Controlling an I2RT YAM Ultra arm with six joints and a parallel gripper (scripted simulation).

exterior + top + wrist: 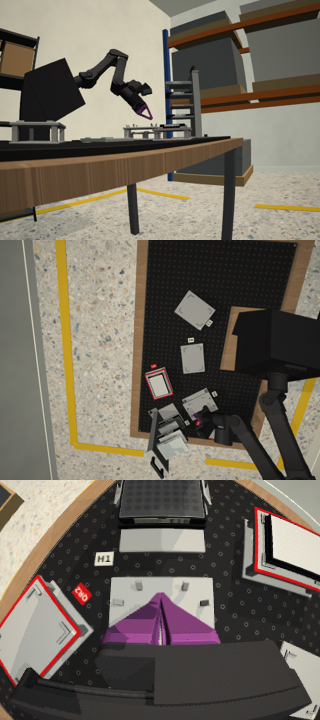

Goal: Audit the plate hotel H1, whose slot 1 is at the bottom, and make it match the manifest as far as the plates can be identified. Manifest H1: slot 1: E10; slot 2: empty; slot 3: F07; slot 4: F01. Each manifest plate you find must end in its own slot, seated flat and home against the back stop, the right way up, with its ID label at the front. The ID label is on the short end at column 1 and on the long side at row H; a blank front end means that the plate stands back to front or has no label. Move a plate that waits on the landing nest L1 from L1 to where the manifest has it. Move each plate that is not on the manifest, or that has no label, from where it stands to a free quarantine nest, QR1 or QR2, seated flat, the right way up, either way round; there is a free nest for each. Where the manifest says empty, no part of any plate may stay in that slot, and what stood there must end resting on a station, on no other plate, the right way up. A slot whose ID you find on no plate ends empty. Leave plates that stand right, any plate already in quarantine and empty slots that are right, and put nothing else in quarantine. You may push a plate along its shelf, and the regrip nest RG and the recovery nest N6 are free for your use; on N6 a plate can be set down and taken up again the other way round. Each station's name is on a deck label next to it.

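My hand is 30 mm past the regrip nest RG, 30 mm to the left of it and 50 mm above it. Round my hand: quarantine nest QR2: 170 mm behind, 120 mm to the left, 70 mm below; H1 deck label: 130 mm to the left, 100 mm below; white well plate: 110 mm ahead, 90 mm to the left, 160 mm above.
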